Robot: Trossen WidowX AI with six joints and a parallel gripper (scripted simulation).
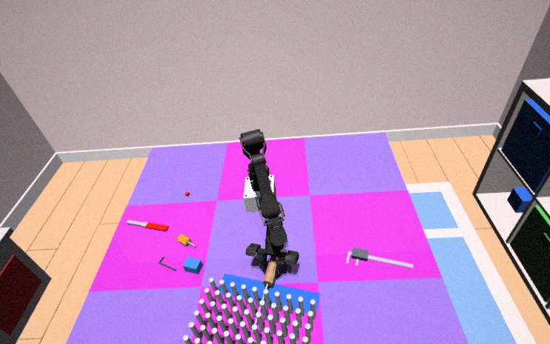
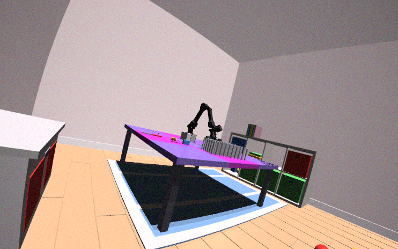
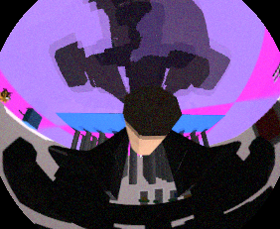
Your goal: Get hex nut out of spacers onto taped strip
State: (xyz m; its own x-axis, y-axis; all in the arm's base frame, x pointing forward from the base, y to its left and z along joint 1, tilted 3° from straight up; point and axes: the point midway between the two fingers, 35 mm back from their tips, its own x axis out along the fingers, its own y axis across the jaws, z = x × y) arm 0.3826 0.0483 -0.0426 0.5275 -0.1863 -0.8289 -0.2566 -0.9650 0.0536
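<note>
Now: the blue taped strip 5 cm ahead of my gripper tip, 1 cm to the right of it and 3 cm below it. Also, from my gripper tip: small screwdriver: 18 cm behind, 36 cm to the right, 1 cm below; hook tool: 9 cm ahead, 2 cm to the right; blue cube: 6 cm behind, 30 cm to the right, 1 cm below.
</note>
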